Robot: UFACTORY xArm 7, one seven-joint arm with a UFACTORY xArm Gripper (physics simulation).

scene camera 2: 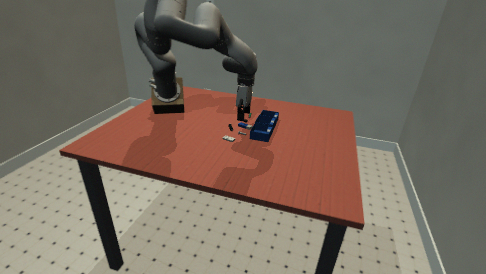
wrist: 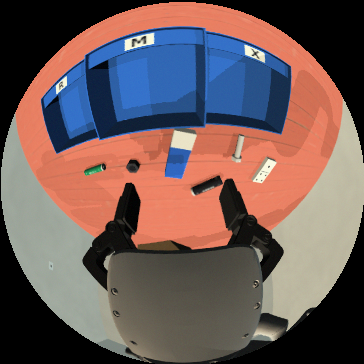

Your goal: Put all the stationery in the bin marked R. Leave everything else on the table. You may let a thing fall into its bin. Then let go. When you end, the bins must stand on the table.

Note:
I see my gripper (wrist: 179, 189), an eraser (wrist: 182, 139) and a three joined blue bins (wrist: 174, 76).

